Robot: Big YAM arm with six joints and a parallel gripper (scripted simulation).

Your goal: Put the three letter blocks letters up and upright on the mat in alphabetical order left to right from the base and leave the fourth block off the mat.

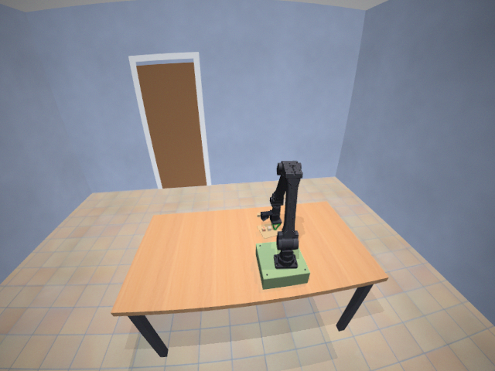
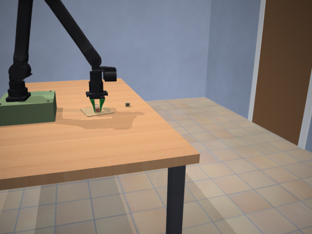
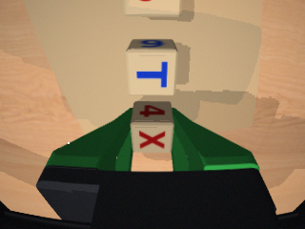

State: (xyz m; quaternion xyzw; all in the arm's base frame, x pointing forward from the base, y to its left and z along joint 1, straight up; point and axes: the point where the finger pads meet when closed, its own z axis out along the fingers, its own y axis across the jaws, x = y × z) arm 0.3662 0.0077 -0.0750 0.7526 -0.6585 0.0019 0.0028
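My hand is 40 mm to the right of the tan mat and 20 mm above it.
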